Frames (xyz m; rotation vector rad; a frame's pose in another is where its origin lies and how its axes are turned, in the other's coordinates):
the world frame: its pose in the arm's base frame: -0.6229 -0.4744 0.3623 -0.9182 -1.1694 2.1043
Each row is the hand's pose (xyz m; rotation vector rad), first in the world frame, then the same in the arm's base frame.
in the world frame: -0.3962 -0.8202 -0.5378 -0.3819 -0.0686 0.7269
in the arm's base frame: 0.1523 -0.1197 0.9885 1.4581 1.2813 -2.2107
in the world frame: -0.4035 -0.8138 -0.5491 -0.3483 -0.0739 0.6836
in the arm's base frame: 0.1647 -0.1225 0.9807 1.4428 1.2976 -2.2713
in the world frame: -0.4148 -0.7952 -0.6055 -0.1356 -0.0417 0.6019
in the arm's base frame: 0.2130 -0.1116 0.9460 -1.4363 -1.1672 2.5349
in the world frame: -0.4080 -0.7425 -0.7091 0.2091 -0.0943 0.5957
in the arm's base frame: 0.2823 -0.0800 0.8580 -1.1803 -0.7490 2.7013
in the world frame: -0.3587 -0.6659 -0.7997 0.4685 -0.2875 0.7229
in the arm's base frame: 0.3122 -0.0347 0.7416 0.9003 0.4175 -2.9672
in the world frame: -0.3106 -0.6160 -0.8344 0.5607 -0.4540 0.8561
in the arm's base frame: 0.3030 -0.0054 0.6704 0.6679 0.2440 -2.8849
